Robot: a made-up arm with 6 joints.
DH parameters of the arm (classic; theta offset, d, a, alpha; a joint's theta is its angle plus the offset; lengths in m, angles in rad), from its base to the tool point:
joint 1: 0 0.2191 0 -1.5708
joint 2: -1.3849 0 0.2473 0
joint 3: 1.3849 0 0.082 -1.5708
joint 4: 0 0.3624 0 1.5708
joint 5: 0 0 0.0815 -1.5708
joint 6: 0 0.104 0 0
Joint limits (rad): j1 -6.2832..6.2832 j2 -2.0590..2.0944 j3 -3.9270..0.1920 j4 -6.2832..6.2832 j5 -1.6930..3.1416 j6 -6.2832..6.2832
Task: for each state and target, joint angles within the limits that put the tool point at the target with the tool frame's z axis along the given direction. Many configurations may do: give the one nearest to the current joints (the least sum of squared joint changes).
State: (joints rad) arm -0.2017 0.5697 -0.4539 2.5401 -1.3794 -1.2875
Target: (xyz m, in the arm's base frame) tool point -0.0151 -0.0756 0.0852 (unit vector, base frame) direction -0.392 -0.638 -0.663
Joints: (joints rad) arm 0.6859 -0.0419 0.1906 2.7541 -0.7069 -1.2875
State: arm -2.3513 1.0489 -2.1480 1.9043 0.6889 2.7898
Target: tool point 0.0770 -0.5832 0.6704 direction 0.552 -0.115 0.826
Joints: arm -1.5025 0.5905 -2.4781 2.5070 1.1570 2.7898
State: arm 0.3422 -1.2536 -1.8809 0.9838 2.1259 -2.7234
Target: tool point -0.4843 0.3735 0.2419 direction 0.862 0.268 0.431
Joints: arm -0.4957 -2.0569 -2.4124 0.8475 2.1041 -2.7234
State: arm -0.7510 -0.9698 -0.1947 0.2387 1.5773 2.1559
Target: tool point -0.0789 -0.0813 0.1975 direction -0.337 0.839 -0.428
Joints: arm -1.6112 -1.6117 0.1462 -0.6263 2.4573 2.1559
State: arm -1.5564 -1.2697 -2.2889 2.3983 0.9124 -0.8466
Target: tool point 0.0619 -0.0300 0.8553 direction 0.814 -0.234 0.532
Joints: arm -2.3898 -0.9611 -1.5734 2.3085 1.3808 -0.8466
